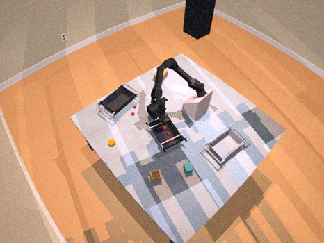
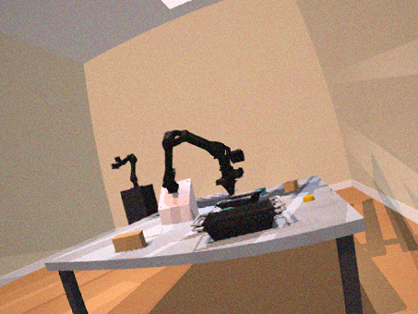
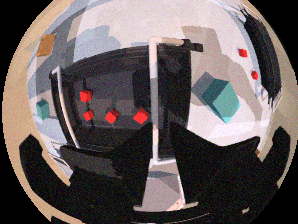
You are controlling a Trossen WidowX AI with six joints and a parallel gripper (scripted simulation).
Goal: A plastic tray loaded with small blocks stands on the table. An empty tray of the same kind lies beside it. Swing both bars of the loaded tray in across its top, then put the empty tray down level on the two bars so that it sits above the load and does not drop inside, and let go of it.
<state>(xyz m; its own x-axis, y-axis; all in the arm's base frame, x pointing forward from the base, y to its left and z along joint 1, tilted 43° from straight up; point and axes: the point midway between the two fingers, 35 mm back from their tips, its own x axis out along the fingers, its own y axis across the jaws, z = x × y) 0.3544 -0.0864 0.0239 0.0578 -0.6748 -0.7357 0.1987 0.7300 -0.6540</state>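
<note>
Right now my gripper tip is 450 mm to the right of the grey tray, 250 mm past it and 40 mm above it. Round my gripper tip: yellow disc: 370 mm ahead, 120 mm to the right, 80 mm below; then orange block: 420 mm to the right, 370 mm behind, 60 mm below; then brown box: 290 mm to the left, 290 mm ahead, 70 mm below.
</note>
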